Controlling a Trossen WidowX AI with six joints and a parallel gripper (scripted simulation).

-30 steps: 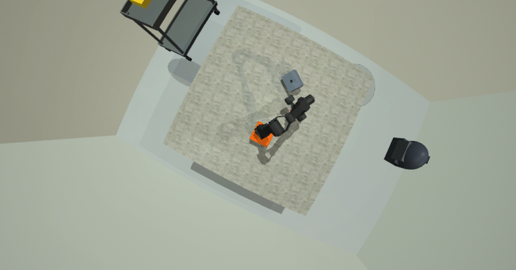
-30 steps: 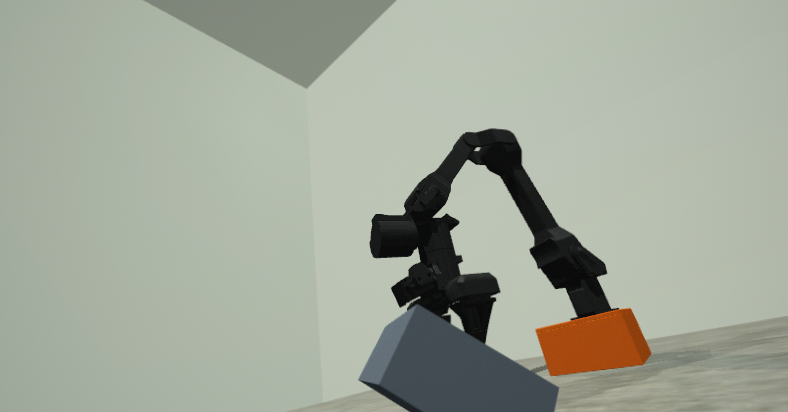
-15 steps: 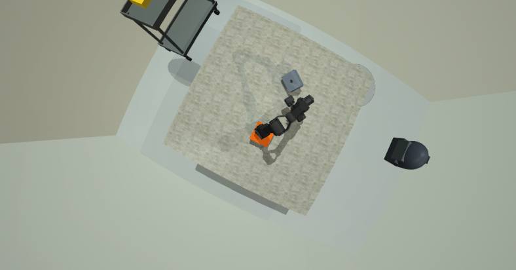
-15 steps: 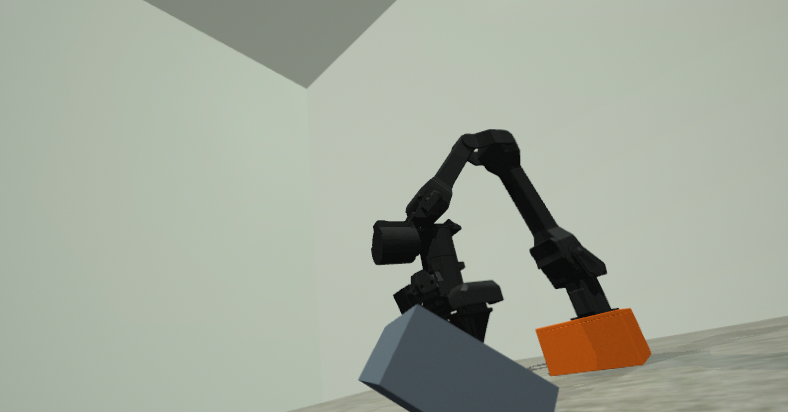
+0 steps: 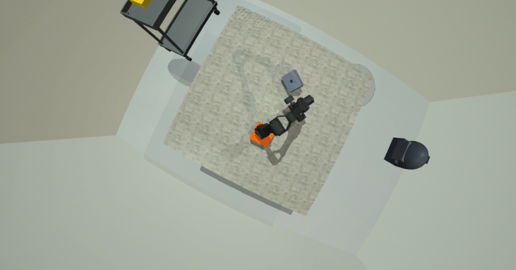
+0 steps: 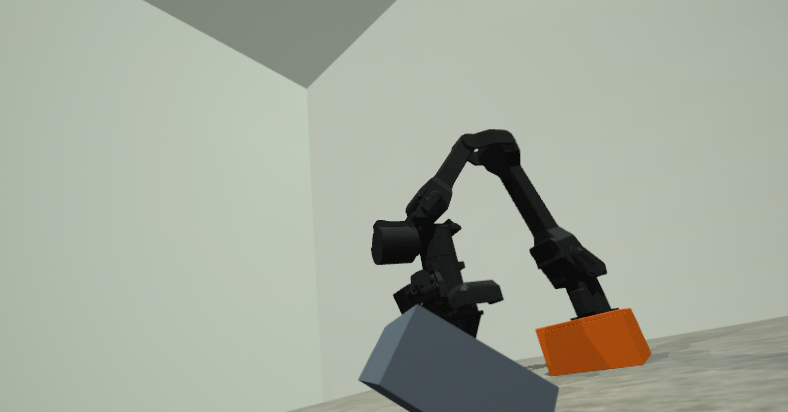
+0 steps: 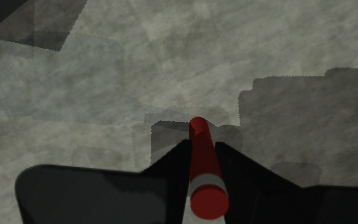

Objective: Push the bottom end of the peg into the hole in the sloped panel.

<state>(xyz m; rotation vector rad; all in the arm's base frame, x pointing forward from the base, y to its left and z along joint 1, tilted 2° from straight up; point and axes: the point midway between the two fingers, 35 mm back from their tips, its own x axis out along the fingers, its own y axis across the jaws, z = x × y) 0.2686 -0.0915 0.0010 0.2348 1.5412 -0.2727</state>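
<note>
Now: gripper tip 170 mm short of the sloped blue-grey panel, 130 mm to the right of it and 10 mm below it. Also, from my gripper tip: red round peg (20 mm above).
</note>
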